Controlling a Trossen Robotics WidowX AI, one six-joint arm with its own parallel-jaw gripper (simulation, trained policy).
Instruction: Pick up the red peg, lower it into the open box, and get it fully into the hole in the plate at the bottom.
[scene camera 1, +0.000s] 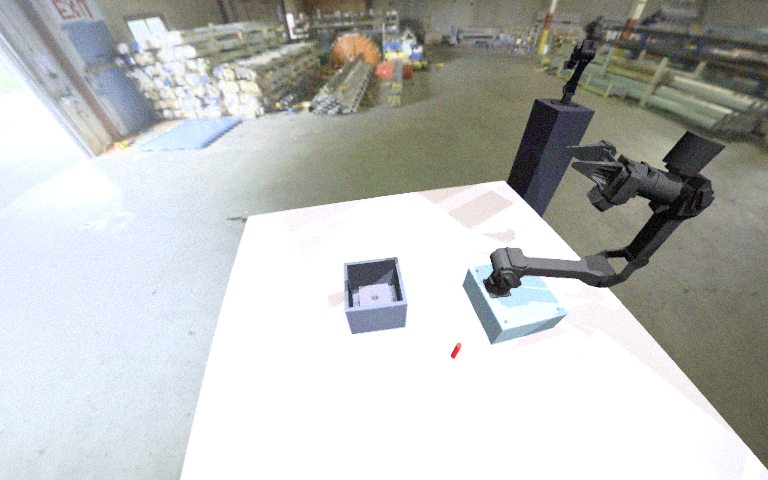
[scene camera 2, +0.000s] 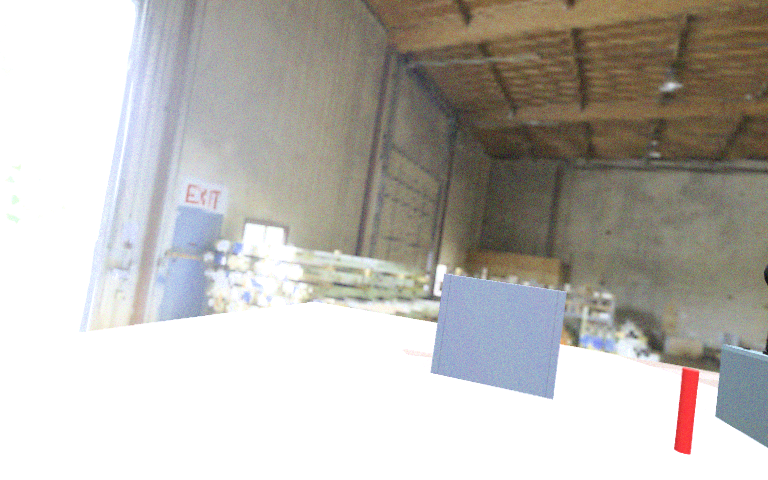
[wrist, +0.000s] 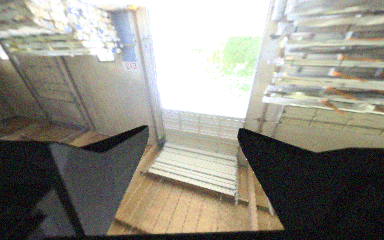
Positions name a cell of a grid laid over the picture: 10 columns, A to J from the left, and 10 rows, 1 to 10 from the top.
Observation:
In view: the gripper (scene camera 1: H4) and a red peg (scene camera 2: I8).
The gripper also shows in the wrist view (wrist: F6). The wrist view does not show the red peg: it is out of frame.

